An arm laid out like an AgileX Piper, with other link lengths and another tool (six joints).
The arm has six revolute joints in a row. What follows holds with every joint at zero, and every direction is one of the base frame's.
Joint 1 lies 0.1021 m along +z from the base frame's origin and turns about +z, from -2.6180 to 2.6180 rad.
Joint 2 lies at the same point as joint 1 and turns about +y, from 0.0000 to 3.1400 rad.
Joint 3 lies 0.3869 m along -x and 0.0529 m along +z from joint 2 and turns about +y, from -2.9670 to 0.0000 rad.
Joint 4 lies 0.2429 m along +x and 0.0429 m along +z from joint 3 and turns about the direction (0.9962, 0, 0.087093), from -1.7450 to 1.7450 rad.
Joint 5 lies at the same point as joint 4 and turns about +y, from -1.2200 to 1.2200 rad.
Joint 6 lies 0.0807 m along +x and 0.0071 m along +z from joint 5 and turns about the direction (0.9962, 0, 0.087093), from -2.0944 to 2.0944 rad.
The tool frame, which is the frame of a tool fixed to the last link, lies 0.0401 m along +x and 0.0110 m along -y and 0.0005 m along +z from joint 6; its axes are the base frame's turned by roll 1.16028, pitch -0.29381 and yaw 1.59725 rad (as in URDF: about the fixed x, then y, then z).
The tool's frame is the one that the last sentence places.
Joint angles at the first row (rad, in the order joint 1, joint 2, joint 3, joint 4, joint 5, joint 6):
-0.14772 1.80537 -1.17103 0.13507 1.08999 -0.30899
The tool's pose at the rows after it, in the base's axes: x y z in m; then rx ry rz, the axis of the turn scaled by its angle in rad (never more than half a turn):
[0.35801 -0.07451 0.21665 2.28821 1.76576 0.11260]
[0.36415 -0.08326 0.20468 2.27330 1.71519 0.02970]
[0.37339 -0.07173 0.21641 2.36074 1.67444 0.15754]
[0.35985 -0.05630 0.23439 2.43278 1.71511 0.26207]
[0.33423 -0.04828 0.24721 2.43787 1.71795 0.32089]
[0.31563 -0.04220 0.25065 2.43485 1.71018 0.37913]
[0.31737 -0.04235 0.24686 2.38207 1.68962 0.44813]
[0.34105 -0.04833 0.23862 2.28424 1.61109 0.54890]
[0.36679 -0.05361 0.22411 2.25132 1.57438 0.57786]
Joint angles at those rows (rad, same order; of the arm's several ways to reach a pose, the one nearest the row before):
-0.14773 1.86188 -1.17105 -0.09231 1.05362 -0.12278
-0.14770 1.89925 -1.17333 -0.17008 1.03276 -0.04444
-0.14772 1.89165 -1.22680 -0.04513 1.06083 -0.07407
-0.14772 1.83758 -1.21849 0.07821 1.12105 -0.14564
-0.14773 1.75596 -1.14480 0.11700 1.11087 -0.16974
-0.14770 1.69879 -1.07475 0.15014 1.07176 -0.19084
-0.14772 1.68788 -1.04221 0.15961 0.98412 -0.21444
-0.14773 1.71869 -1.04372 0.15418 0.82091 -0.21939
-0.14770 1.78545 -1.07605 0.14986 0.73784 -0.21547

